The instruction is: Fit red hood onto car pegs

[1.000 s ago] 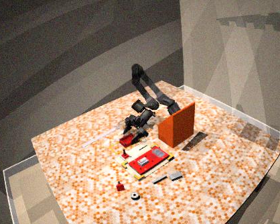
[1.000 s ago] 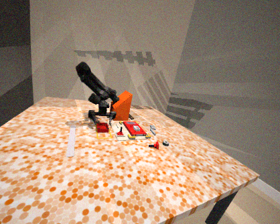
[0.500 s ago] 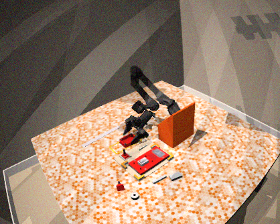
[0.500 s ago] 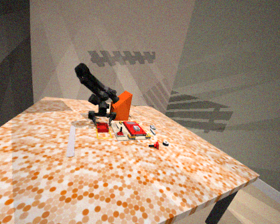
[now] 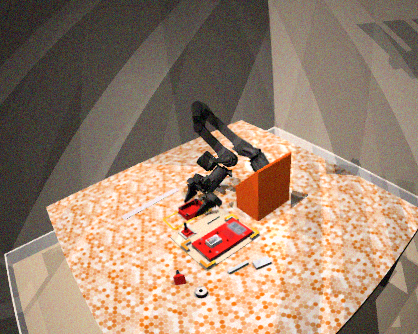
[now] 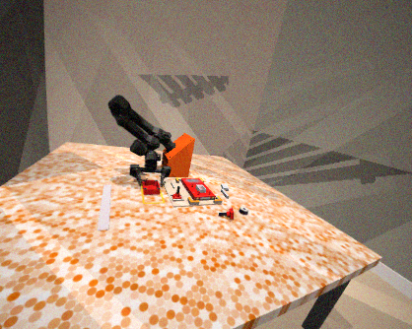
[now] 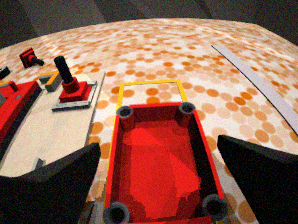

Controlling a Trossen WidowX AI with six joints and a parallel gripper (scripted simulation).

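Now: the red hood 10 mm below my gripper tip and 10 mm behind it. The rest, counted from my gripper tip: grey engine block: 230 mm to the left, 20 mm ahead; dark wheel: 390 mm to the left, 170 mm ahead, 10 mm below; white strip: 150 mm to the right, 120 mm ahead, 20 mm below.
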